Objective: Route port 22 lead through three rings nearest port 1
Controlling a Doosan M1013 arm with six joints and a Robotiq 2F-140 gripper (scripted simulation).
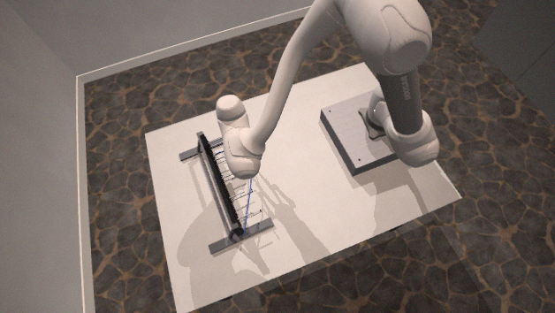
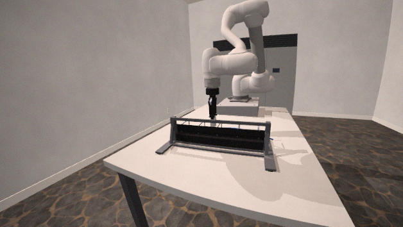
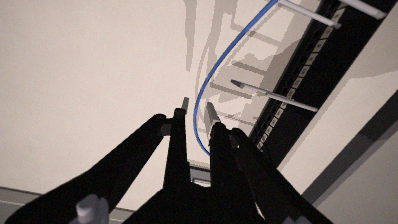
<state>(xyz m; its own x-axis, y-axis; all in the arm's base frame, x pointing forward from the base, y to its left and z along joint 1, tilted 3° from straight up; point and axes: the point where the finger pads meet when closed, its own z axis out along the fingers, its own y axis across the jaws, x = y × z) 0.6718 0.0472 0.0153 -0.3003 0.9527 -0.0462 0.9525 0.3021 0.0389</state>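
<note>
The rack lies 140 mm ahead of my hand, 90 mm to the left of it and 10 mm below it.
</note>
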